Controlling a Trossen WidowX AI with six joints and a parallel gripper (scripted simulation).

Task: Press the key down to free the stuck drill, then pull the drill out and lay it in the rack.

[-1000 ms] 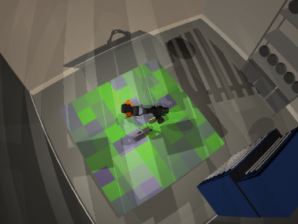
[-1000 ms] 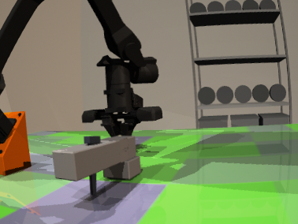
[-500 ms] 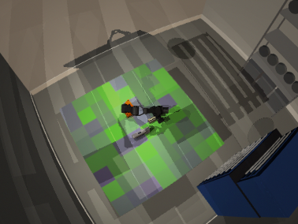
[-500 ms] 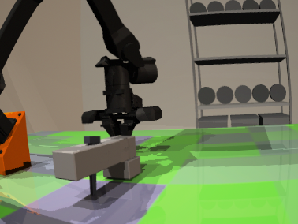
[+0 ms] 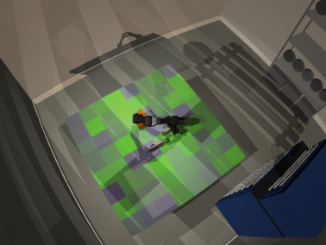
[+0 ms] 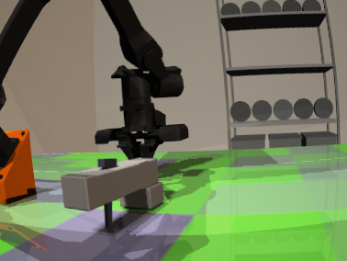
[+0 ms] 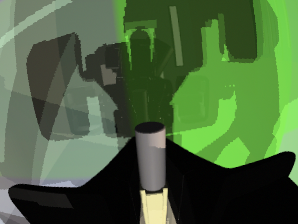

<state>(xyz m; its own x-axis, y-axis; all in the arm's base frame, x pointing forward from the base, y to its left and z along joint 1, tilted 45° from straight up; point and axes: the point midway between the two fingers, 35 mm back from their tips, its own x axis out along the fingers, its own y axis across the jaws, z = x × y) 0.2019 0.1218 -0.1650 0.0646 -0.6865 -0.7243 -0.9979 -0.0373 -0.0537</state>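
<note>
My gripper tip is now 40 mm to the left of the drill and 40 mm below it. Also, from my gripper tip: rack (50 mm to the right, 10 mm above); block (70 mm ahead, 220 mm to the right, 40 mm above); key (70 mm ahead, 250 mm to the right, 40 mm above).
</note>
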